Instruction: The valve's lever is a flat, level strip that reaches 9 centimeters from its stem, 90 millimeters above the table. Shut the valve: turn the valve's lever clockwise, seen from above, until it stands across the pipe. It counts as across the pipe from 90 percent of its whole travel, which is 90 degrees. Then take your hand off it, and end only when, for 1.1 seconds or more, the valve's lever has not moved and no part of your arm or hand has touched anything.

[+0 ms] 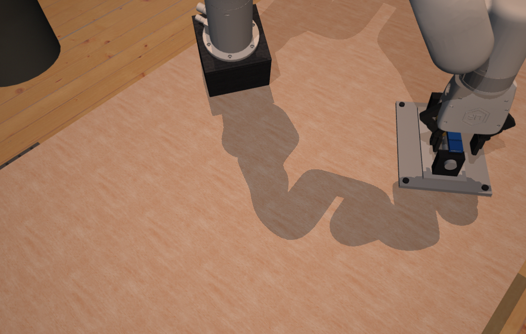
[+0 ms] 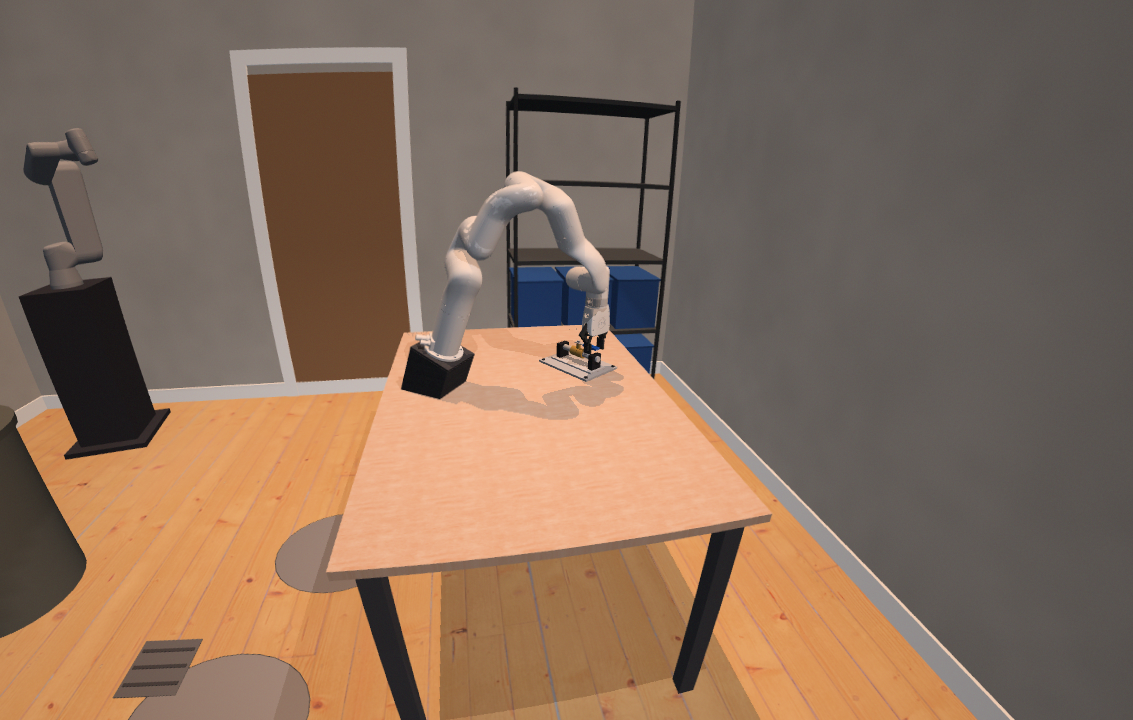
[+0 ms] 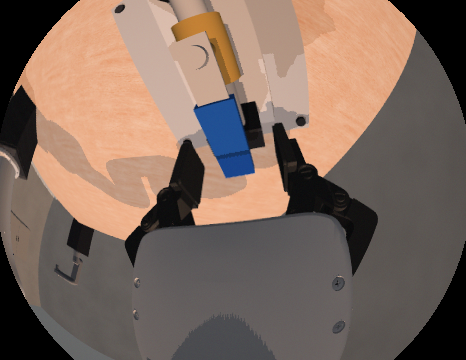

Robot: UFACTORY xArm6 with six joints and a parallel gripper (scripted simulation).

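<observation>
The valve lever lies 20 mm behind my hand and 40 mm to the left of it.
</observation>
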